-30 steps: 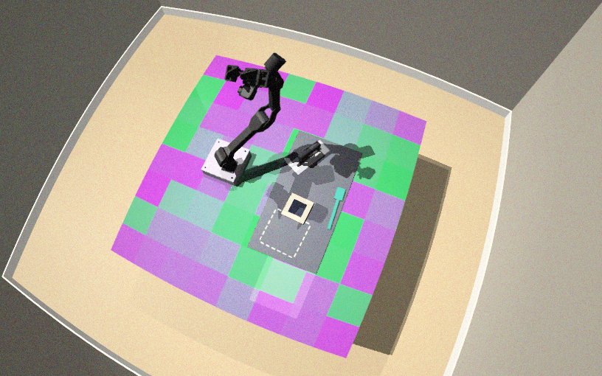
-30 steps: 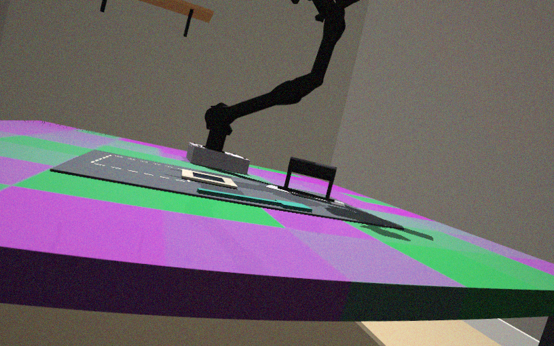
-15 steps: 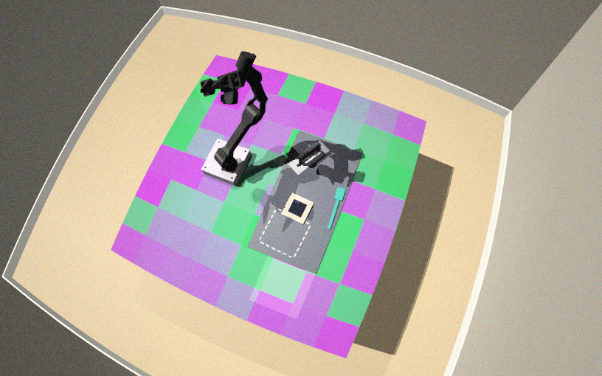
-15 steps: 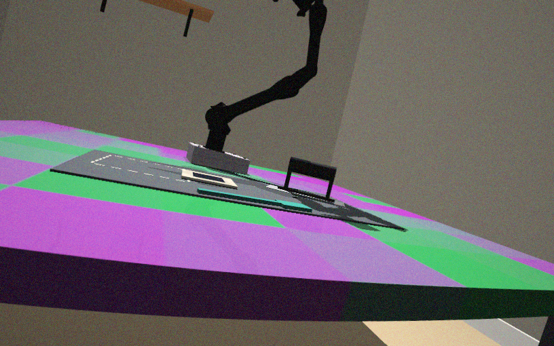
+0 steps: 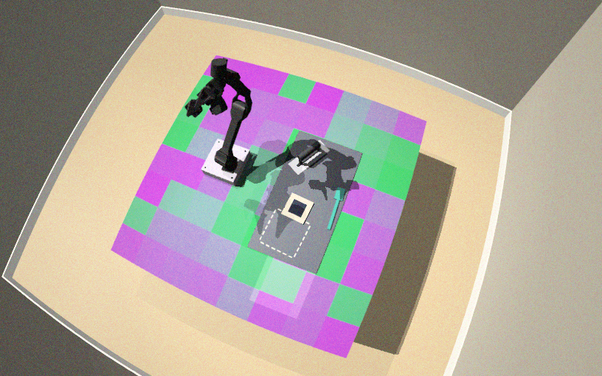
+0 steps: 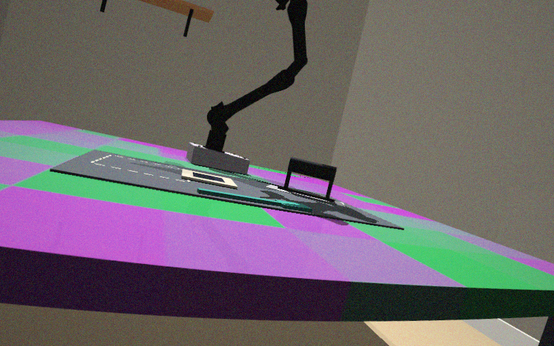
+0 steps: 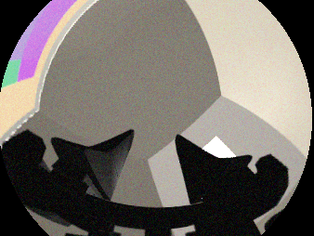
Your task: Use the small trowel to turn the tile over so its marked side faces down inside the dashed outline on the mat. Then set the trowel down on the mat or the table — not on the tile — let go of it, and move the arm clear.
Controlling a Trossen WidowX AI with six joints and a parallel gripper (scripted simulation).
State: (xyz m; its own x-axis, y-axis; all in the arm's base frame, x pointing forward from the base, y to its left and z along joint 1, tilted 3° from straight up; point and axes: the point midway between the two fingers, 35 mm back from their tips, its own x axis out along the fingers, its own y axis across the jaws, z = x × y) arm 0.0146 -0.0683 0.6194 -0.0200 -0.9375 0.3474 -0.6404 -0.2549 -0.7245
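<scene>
Right now my gripper tip is 34 cm short of the small trowel, 27 cm to the right of it and 65 cm above it. Also, from my gripper tip: teal trowel-shaped tool (53 cm ahead, 6 cm to the left, 68 cm below); grey mat (39 cm ahead, 4 cm to the left, 70 cm below); tile (36 cm ahead, 2 cm to the right, 68 cm below).
</scene>
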